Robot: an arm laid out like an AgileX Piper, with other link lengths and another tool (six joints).
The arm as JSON. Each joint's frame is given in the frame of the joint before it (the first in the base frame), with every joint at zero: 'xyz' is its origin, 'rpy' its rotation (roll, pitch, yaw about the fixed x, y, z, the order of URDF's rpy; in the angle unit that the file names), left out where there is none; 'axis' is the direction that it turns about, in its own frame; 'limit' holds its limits. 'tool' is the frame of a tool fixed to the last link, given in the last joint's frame.
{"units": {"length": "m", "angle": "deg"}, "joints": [
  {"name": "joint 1", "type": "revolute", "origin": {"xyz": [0.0, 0.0, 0.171]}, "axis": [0.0, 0.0, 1.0], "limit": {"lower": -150.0, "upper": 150.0}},
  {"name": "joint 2", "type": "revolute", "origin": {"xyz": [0.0, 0.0, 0.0], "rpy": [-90.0, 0.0, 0.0]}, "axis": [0.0, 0.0, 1.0], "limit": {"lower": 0.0, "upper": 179.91}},
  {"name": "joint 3", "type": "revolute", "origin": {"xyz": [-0.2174, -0.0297, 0.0]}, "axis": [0.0, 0.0, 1.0], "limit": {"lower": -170.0, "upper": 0.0}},
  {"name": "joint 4", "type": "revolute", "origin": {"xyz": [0.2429, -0.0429, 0.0], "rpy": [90.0, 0.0, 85.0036]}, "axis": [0.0, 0.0, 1.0], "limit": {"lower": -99.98, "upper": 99.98}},
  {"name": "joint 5", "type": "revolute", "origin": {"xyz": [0.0, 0.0, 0.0], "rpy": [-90.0, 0.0, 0.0]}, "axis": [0.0, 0.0, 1.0], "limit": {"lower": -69.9, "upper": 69.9}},
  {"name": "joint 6", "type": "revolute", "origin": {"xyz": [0.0, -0.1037, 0.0], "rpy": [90.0, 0.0, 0.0]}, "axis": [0.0, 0.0, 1.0], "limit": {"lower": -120.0, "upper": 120.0}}
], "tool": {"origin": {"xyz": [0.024, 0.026, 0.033], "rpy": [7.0, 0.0, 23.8]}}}
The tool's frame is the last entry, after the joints.
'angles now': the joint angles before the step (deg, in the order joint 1, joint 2, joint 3, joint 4, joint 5, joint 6). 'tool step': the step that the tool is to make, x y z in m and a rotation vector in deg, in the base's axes. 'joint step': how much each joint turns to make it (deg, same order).
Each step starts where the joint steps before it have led.
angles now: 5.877 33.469 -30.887 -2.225 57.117 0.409
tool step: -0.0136 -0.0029 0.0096 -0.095 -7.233 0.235
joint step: 0.017 -10.013 2.346 -0.596 0.467 -0.390
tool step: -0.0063 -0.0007 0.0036 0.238 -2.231 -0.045
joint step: -0.006 -3.735 0.573 0.003 0.919 -0.007
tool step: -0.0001 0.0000 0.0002 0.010 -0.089 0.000
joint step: 0.013 -0.088 -0.004 -0.010 0.003 0.014
